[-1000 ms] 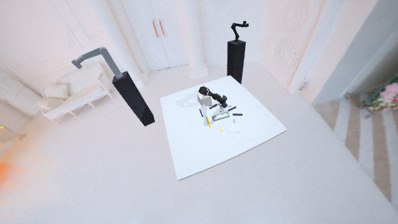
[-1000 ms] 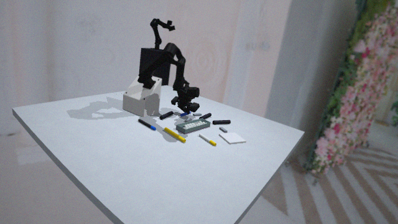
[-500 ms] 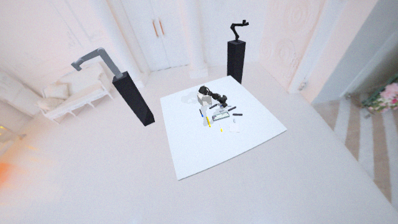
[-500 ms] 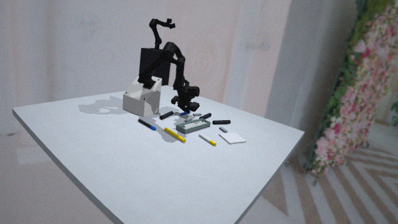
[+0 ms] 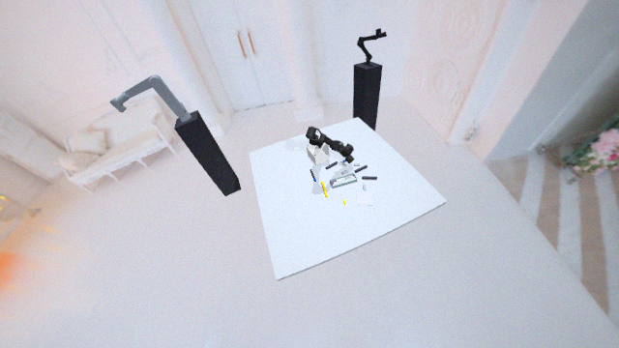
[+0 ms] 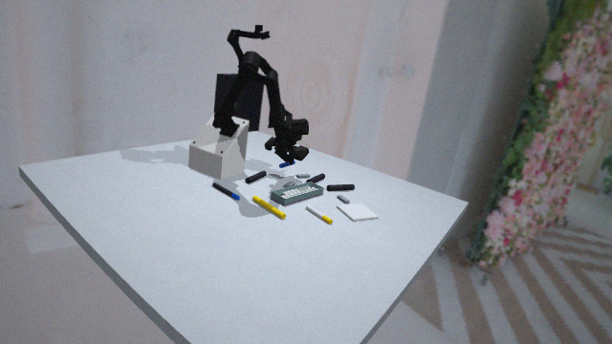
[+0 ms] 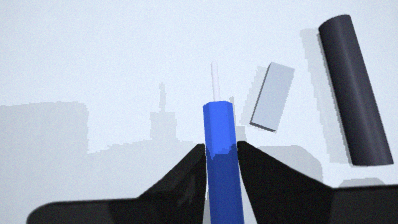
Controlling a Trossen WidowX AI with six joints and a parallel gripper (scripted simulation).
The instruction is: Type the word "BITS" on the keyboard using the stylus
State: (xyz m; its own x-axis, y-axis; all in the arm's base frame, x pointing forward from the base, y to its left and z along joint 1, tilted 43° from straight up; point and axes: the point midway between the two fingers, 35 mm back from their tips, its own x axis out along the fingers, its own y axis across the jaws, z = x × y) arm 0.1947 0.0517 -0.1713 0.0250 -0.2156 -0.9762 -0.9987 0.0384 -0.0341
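Right now my gripper tip is 50 mm short of the grey block, 50 mm above it and 40 mm to the right of it. Round my gripper tip: yellow marker 330 mm to the right, 140 mm ahead, 50 mm below; then blue stylus 10 mm to the left; then yellow-tipped pen 290 mm ahead, 250 mm to the right, 50 mm below.
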